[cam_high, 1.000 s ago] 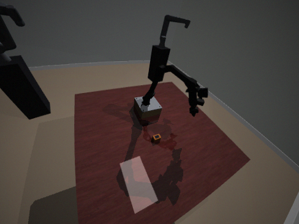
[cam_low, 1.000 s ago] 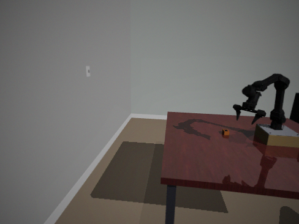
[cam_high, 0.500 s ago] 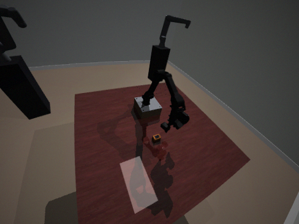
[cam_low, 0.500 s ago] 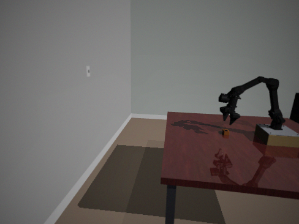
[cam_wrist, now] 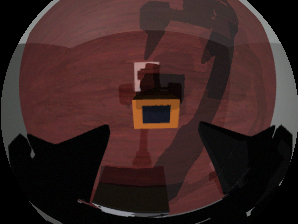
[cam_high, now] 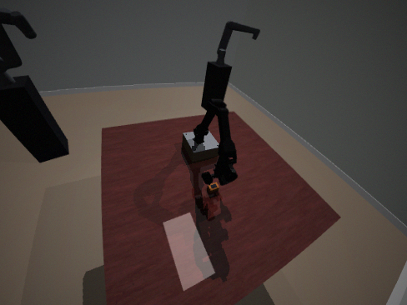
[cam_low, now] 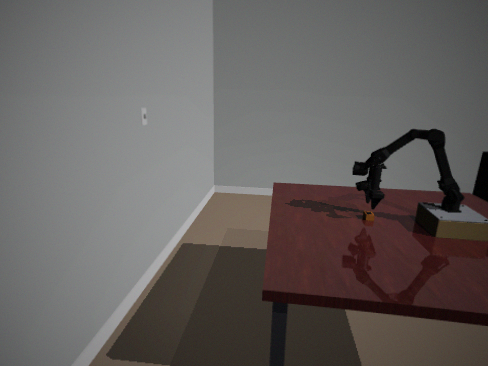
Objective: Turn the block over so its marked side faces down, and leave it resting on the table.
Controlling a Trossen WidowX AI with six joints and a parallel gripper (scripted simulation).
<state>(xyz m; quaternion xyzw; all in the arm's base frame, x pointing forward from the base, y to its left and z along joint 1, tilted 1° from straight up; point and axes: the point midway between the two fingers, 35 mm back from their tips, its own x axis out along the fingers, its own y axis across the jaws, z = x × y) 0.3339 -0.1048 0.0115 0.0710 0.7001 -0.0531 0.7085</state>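
Now: the block 5 cm below my gripper tip.
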